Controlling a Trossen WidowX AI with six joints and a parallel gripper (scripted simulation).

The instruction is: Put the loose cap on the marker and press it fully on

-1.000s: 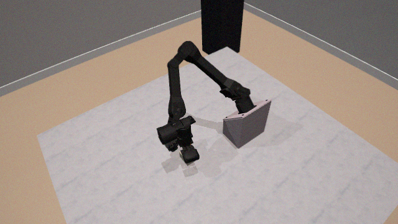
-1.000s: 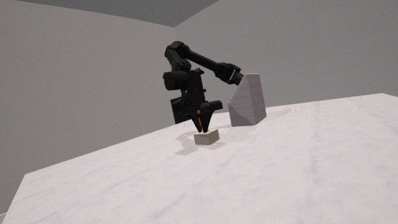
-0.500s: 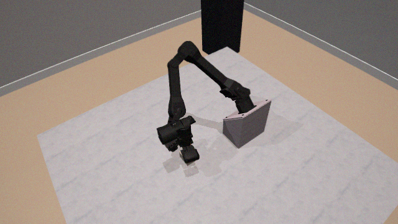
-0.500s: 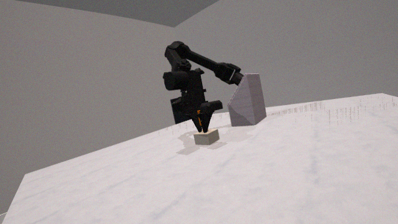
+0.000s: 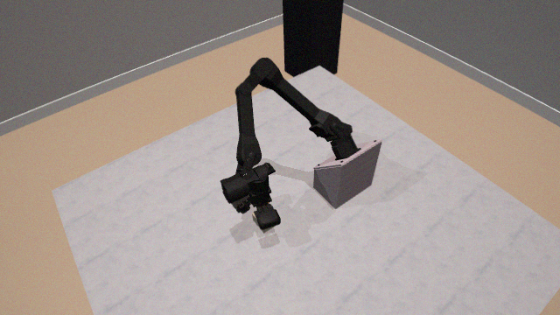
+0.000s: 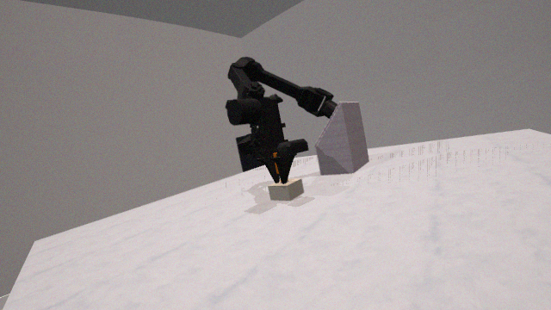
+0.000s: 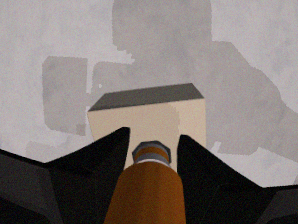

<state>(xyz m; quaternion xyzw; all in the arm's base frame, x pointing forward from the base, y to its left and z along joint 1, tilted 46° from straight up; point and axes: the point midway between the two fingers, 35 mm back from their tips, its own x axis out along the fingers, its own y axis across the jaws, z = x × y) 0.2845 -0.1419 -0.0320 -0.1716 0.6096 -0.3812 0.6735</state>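
The orange cap lies 10 mm behind my gripper tip and 50 mm above it. From my gripper tip the other things lie so: beige holder block (10 mm behind, 20 mm below).
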